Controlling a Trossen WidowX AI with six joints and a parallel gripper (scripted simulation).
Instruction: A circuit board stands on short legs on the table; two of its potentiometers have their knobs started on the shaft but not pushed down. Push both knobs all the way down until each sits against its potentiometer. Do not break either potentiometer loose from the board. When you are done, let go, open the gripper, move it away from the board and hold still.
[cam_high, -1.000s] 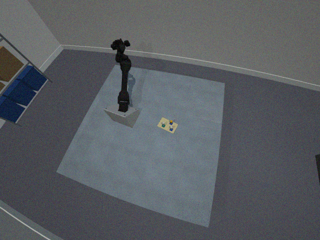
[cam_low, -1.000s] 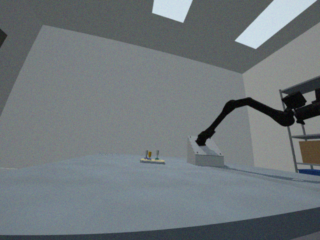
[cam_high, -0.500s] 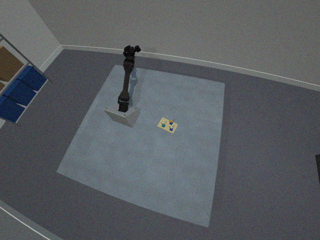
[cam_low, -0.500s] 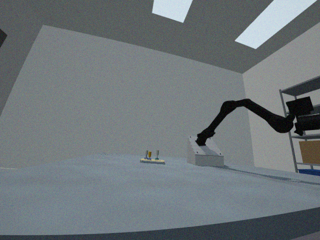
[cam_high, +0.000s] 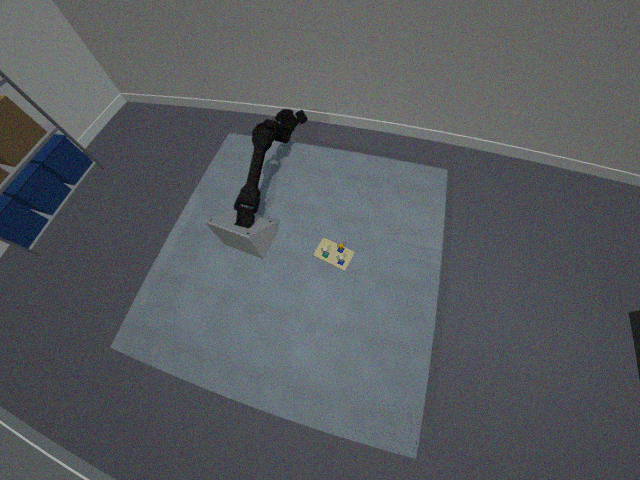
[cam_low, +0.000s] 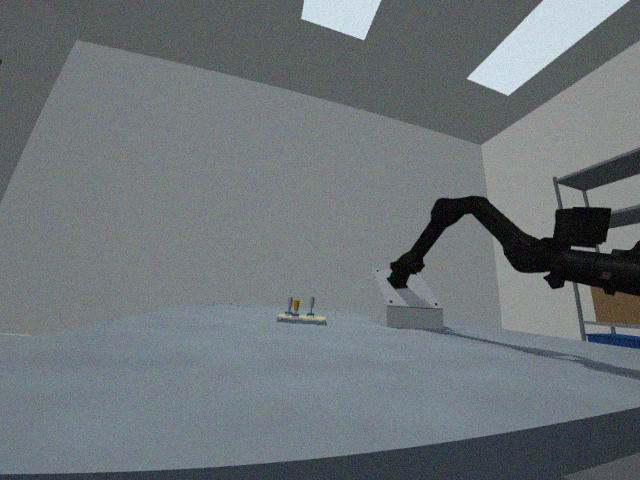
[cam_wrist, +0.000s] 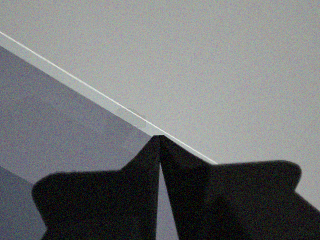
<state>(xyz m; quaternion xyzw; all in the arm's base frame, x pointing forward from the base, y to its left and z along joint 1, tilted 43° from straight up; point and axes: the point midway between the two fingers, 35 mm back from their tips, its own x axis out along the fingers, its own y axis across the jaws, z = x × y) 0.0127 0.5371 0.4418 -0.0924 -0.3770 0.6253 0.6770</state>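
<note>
My gripper tip is 40 cm short of the orange knob, 70 cm to the left of it and 6 cm above it. The rest, counted from my gripper tip: grey knob: 34 cm ahead, 74 cm to the right, 5 cm below.
</note>
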